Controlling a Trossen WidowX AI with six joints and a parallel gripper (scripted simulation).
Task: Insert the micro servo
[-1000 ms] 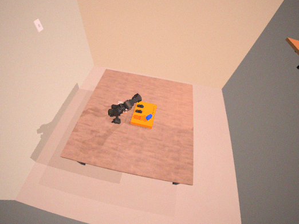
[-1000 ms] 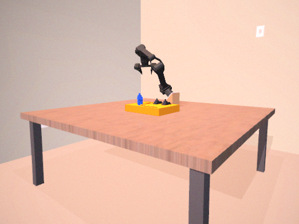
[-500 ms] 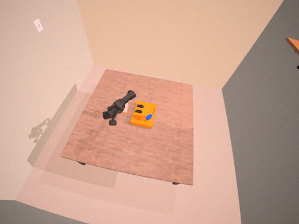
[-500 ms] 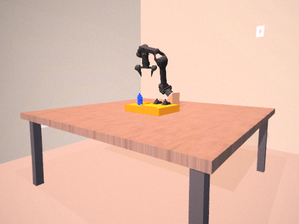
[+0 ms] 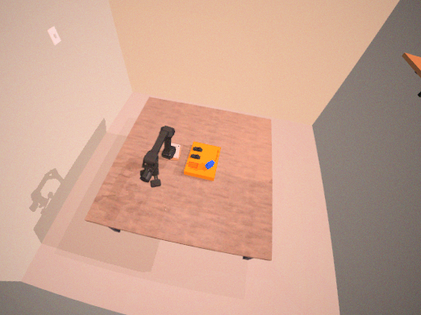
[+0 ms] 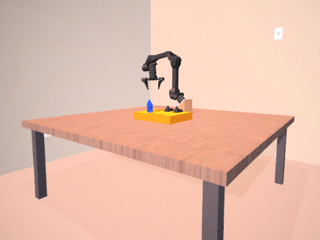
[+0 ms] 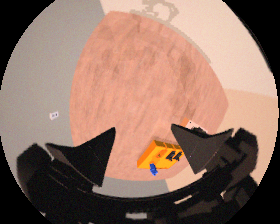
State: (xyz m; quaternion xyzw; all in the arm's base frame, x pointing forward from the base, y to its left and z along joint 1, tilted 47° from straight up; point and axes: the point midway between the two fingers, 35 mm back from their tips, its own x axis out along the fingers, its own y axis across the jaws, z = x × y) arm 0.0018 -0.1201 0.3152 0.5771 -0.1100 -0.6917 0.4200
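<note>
My gripper tip is 320 mm to the right of the orange robot deck, 300 mm short of it and 160 mm above it.
</note>
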